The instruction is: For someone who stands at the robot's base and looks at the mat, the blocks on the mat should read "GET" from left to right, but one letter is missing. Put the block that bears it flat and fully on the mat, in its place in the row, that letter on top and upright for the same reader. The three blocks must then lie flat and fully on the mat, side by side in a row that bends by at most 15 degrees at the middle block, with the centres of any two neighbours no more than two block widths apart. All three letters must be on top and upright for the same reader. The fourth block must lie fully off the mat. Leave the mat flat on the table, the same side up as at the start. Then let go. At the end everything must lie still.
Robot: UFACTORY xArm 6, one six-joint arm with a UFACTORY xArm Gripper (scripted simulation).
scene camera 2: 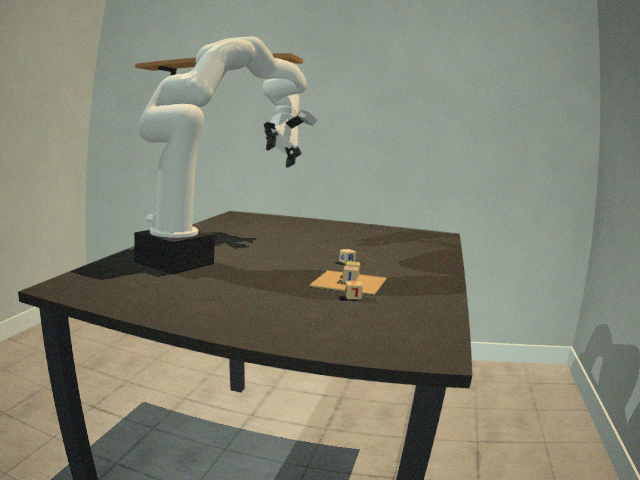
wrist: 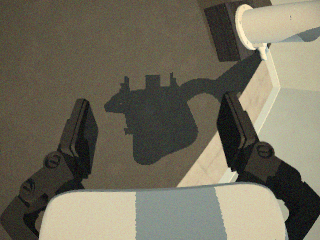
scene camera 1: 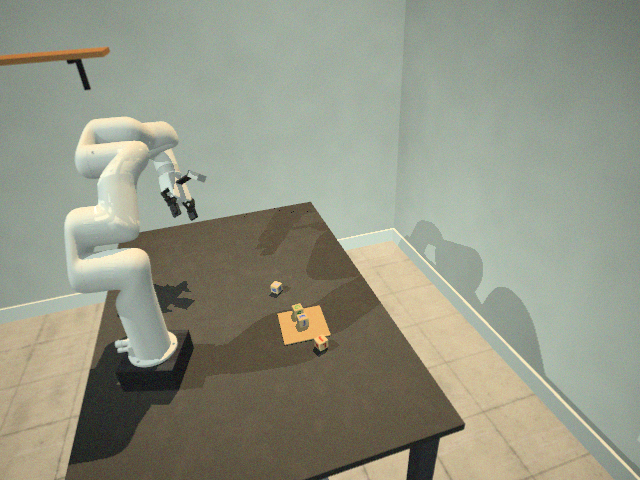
Labels:
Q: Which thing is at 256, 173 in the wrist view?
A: The gripper.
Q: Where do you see a mat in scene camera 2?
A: At 331, 280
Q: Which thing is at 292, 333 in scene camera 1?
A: A mat.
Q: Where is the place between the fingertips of the gripper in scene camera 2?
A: At 280, 157

